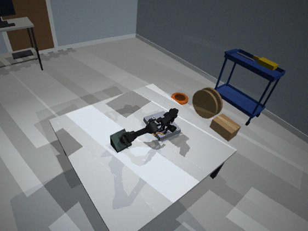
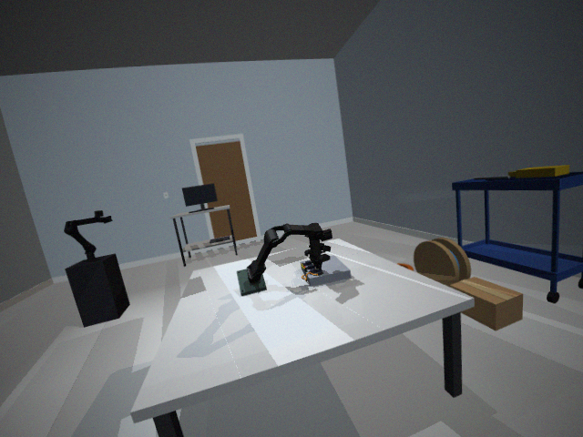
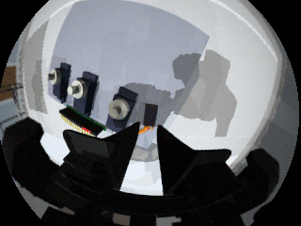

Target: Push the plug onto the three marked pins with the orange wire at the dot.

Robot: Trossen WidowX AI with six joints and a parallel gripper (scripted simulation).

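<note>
The red band lies 50 mm behind my gripper tip and 100 mm to the left of it. From my gripper tip the other things lie so: grey printed holder (120 mm ahead, 100 mm to the left, 50 mm below).
</note>
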